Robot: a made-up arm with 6 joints. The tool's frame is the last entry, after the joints. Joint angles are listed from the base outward.
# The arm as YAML. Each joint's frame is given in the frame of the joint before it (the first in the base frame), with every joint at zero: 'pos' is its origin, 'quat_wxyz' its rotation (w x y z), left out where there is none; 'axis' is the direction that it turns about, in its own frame. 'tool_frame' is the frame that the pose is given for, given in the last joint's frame.
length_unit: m
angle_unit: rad
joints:
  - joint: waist
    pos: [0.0, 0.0, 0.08]
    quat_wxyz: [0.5, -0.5, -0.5, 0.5]
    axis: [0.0, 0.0, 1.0]
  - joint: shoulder
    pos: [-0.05, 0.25, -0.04]
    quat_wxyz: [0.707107, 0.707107, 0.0, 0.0]
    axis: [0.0, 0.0, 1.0]
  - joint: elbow
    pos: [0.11, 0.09, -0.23]
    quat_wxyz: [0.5, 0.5, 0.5, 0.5]
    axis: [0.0, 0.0, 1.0]
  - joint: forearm
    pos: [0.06, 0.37, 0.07]
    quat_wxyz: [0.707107, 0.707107, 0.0, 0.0]
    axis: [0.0, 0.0, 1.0]
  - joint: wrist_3
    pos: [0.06, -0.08, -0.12]
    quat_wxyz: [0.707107, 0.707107, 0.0, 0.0]
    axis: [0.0, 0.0, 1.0]
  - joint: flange
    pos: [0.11, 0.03, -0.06]
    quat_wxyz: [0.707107, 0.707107, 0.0, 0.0]
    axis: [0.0, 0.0, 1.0]
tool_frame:
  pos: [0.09, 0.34, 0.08]
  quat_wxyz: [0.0, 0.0, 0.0, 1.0]
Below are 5 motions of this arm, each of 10 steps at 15 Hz.
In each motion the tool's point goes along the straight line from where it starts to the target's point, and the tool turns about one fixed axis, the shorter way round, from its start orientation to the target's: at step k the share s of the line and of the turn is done. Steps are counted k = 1, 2, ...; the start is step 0. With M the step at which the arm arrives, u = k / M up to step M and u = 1 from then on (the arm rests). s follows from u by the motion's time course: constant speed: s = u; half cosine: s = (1 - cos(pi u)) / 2; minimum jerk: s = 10 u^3 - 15 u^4 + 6 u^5.
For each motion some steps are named. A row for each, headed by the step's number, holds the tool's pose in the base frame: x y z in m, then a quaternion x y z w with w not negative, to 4 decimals.
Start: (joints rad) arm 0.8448 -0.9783 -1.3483 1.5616 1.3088 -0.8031
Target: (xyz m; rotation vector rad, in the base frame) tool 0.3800 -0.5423 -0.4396 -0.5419 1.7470 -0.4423
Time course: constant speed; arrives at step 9
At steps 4, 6, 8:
4: 0.2974 -0.3966 -0.5657 -0.1857 0.8379 0.0513 0.5107
6: 0.3304 -0.4549 -0.5152 -0.2064 0.8100 -0.0458 0.5470
8: 0.3635 -0.5132 -0.4648 -0.2246 0.7725 -0.1423 0.5767

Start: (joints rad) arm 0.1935 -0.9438 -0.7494 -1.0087 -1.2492 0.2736
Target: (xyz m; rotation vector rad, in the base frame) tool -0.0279 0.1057 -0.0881 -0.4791 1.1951 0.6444
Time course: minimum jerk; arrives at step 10
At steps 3, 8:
3: -0.1734 0.1901 0.1209 -0.2854 0.4338 -0.0109 0.8546
8: -0.0380 0.1115 -0.0736 -0.2249 0.5414 0.2746 0.7621

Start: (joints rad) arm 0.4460 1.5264 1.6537 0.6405 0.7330 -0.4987
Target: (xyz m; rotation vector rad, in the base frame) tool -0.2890 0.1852 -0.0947 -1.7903 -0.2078 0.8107
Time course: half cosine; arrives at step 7
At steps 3, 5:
3: -0.1858 0.1833 -0.0390 -0.7107 -0.0062 0.3269 0.6228
5: -0.2572 0.1846 -0.0775 -0.7435 -0.0627 0.3382 0.5735

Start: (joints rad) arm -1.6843 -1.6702 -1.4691 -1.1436 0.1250 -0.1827
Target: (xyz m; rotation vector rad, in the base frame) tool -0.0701 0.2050 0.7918 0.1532 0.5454 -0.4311
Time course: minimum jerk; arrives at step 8
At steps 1, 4, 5, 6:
1: -0.1548 0.2502 0.6697 0.0796 0.0219 -0.3022 0.9497
4: -0.1132 0.2280 0.7298 0.0780 0.1437 -0.2596 0.9518
5: -0.0938 0.2177 0.7577 0.0768 0.1996 -0.2383 0.9474
6: -0.0790 0.2098 0.7790 0.0757 0.2418 -0.2214 0.9417

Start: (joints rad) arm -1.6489 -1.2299 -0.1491 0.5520 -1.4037 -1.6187
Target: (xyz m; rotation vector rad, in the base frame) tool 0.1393 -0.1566 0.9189 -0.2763 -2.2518 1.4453
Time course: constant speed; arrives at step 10
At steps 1, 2, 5, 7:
1: 0.2077 -0.4295 0.4445 -0.0062 -0.9804 0.1529 0.1238
2: 0.2001 -0.3992 0.4972 -0.0171 -0.9708 0.1968 0.1364
5: 0.1773 -0.3082 0.6553 -0.0492 -0.9284 0.3254 0.1723
7: 0.1621 -0.2476 0.7608 -0.0700 -0.8895 0.4076 0.1943

